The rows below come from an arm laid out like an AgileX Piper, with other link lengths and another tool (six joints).
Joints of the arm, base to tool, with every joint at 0 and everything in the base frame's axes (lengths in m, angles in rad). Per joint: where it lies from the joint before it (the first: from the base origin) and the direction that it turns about. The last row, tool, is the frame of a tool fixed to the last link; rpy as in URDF.
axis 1: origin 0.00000 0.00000 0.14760 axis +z
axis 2: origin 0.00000 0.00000 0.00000 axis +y
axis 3: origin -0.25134 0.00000 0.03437 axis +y
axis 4: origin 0.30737 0.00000 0.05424 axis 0.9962 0 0.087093
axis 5: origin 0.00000 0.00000 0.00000 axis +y
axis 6: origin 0.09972 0.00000 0.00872 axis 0.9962 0 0.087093
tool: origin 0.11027 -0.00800 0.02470 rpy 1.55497 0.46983 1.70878
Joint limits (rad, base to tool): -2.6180..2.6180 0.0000..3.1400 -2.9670..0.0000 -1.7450..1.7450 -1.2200..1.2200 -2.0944..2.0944
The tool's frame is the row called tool.
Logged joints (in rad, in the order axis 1, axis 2, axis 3, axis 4, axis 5, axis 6), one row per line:
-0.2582, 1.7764, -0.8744, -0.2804, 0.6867, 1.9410
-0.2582, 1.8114, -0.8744, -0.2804, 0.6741, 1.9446
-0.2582, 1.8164, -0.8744, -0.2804, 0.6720, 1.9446
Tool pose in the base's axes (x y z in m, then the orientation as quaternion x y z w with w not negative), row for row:
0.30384, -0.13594, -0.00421, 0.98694, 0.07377, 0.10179, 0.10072
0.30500, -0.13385, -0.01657, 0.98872, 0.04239, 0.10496, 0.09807
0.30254, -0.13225, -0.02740, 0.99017, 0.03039, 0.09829, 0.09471
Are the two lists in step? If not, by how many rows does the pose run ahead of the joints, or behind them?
The pose runs 2 rows behind the joints: the pose in row i belongs to the joints in row i - 2.
